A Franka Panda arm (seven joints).
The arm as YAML. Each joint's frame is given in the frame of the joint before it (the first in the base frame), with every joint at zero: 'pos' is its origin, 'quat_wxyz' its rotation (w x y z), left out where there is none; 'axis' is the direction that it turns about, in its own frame. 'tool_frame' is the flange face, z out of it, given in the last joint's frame.
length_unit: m
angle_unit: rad
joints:
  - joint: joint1
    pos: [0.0, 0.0, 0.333]
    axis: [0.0, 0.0, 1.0]
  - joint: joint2
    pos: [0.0, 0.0, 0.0]
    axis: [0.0, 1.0, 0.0]
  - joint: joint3
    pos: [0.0, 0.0, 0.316]
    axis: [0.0, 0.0, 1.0]
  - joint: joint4
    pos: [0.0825, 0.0, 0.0]
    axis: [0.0, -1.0, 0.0]
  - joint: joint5
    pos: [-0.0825, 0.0, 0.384]
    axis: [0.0, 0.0, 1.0]
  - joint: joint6
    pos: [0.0, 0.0, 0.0]
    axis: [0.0, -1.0, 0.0]
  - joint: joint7
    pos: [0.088, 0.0, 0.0]
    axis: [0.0, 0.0, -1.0]
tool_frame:
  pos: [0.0, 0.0, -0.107]
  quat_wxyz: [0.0, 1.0, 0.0, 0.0]
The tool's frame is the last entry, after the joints.
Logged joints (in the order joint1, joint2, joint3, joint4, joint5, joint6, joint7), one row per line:
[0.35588 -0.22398 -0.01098 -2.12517 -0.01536 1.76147 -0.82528]
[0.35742 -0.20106 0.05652 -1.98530 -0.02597 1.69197 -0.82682]
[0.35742 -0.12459 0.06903 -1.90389 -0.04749 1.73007 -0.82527]
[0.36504 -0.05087 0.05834 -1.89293 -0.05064 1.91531 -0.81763]
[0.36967 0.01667 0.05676 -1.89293 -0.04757 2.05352 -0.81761]
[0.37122 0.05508 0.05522 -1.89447 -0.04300 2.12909 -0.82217]
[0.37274 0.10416 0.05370 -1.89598 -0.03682 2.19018 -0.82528]
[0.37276 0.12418 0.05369 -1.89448 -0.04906 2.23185 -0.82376]
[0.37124 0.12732 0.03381 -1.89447 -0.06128 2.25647 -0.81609]
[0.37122 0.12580 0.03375 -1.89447 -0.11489 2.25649 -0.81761]
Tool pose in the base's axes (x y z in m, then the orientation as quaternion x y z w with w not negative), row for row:
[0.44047 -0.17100 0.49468 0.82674 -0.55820 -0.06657 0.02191]
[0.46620 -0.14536 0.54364 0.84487 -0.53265 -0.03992 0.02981]
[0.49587 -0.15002 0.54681 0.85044 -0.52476 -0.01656 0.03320]
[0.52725 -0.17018 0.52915 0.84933 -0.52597 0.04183 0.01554]
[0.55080 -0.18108 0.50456 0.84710 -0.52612 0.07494 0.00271]
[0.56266 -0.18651 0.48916 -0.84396 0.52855 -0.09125 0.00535]
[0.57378 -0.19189 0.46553 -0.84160 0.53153 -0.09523 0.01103]
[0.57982 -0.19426 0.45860 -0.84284 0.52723 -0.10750 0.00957]
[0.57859 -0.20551 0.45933 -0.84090 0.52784 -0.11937 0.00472]
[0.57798 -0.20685 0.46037 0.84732 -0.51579 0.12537 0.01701]
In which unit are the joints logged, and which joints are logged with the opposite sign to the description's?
The joints are logged in radians. Opposite sign: joint1, joint7.
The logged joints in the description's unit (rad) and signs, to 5 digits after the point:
[-0.35588 -0.22398 -0.01098 -2.12517 -0.01536 1.76147 0.82528]
[-0.35742 -0.20106 0.05652 -1.98530 -0.02597 1.69197 0.82682]
[-0.35742 -0.12459 0.06903 -1.90389 -0.04749 1.73007 0.82527]
[-0.36504 -0.05087 0.05834 -1.89293 -0.05064 1.91531 0.81763]
[-0.36967 0.01667 0.05676 -1.89293 -0.04757 2.05352 0.81761]
[-0.37122 0.05508 0.05522 -1.89447 -0.04300 2.12909 0.82217]
[-0.37274 0.10416 0.05370 -1.89598 -0.03682 2.19018 0.82528]
[-0.37276 0.12418 0.05369 -1.89448 -0.04906 2.23185 0.82376]
[-0.37124 0.12732 0.03381 -1.89447 -0.06128 2.25647 0.81609]
[-0.37122 0.12580 0.03375 -1.89447 -0.11489 2.25649 0.81761]

